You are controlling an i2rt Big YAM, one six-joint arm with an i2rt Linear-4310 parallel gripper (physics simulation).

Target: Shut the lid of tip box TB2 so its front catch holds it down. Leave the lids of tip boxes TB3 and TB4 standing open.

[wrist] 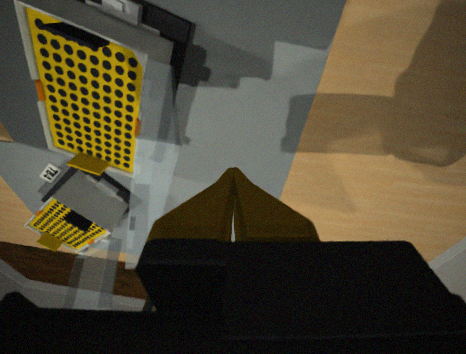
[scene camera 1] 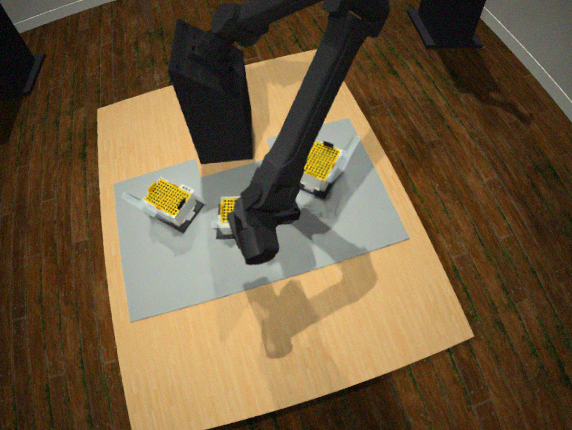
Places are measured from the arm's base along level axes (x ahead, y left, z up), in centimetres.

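Pixels of known places: gripper, fingertip midpoint: (wrist: 233, 176); arm's base, origin of the base link: (scene camera 1: 207, 54).
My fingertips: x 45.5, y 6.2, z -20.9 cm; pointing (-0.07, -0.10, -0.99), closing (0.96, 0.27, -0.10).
Observation:
For each thing: its middle in the pictures, then the offset to it from my fingertips. "pt": a spot on its surface instead. Level surfaces: height alone.
- Tip box TB2, body centre: (wrist: 85, 112) (scene camera 1: 242, 209) dx -12.3, dy -1.5, dz -4.3 cm
- Tip box TB4, body centre: (wrist: 64, 231) (scene camera 1: 166, 195) dx -19.4, dy -22.5, dz -4.3 cm
- Tip box TB3, body centre: (scene camera 1: 320, 158) dx -25.7, dy +20.7, dz -4.3 cm
- grey mat, its level: dz -10.8 cm
- wooden table, its level: dz -11.1 cm
- white TB4 label, surface spot: (wrist: 50, 173) pt dx -24.7, dy -18.5, dz -10.6 cm
Tip box TB2 (scene camera 1: 229, 211) (wrist: 87, 95) stands mid-mat with its yellow rack uncovered, partly hidden by the arm in the scene view. Its clear lid (wrist: 155, 165) stands open along the box's right side in the wrist view. My gripper (wrist: 233, 176) is shut and empty, to the right of that lid in the wrist view; its fingertips are hidden in the scene view. Tip box TB4 (scene camera 1: 167, 197) (wrist: 70, 225) is at the left of the mat, its lid (scene camera 1: 137, 203) (wrist: 97, 270) open. Tip box TB3 (scene camera 1: 322, 161) is at the right, its lid (scene camera 1: 351, 150) open.
The boxes stand on a grey mat (scene camera 1: 165, 290) on a wooden table (scene camera 1: 200, 360). A black pedestal (scene camera 1: 215, 120) stands behind the mat. The arm (scene camera 1: 310, 95) reaches over the mat between TB2 and TB3. A white TB4 label (wrist: 50, 173) lies beside TB4.

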